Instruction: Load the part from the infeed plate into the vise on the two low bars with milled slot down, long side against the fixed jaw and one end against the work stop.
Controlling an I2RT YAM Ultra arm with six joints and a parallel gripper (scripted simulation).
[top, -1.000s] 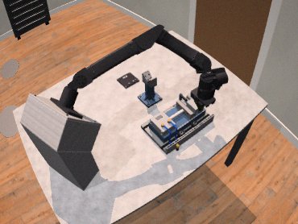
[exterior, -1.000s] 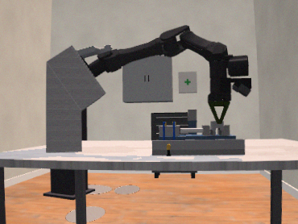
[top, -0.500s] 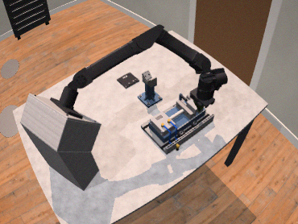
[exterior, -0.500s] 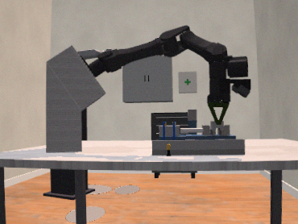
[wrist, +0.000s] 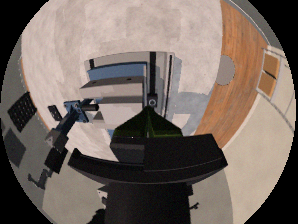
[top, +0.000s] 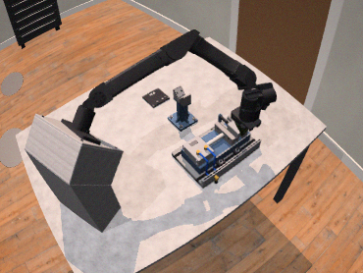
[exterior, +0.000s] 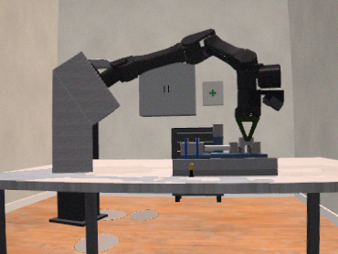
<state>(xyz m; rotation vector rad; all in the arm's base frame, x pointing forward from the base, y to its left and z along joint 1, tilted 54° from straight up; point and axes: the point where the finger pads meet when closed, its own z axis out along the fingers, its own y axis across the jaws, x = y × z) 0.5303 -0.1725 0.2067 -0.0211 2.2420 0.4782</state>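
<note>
Now: hand 1 cm short of the fixed jaw, 6 cm to the right of it and 3 cm above it. Also, from my hand: grey part (1 cm behind, 4 cm to the left, 2 cm below); then moving jaw (5 cm behind, 5 cm to the left, 3 cm below); then air cylinder rod (10 cm behind, 3 cm to the left, 3 cm below).
</note>
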